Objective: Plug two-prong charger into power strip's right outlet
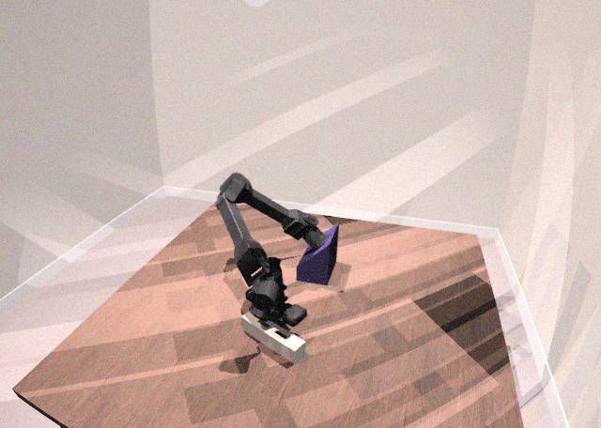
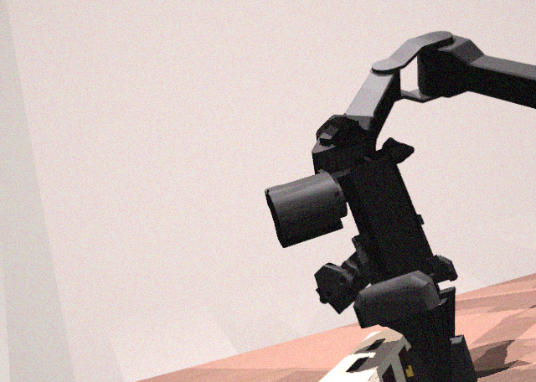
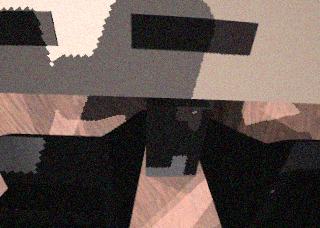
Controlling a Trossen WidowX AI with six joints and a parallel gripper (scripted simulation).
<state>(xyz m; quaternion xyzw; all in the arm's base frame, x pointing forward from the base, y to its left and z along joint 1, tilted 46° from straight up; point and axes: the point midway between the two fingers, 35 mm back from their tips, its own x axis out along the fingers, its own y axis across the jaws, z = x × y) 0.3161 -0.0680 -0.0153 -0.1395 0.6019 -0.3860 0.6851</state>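
My gripper tip is 20 mm short of the dark charger, 10 mm to the left of it and 10 mm below it.
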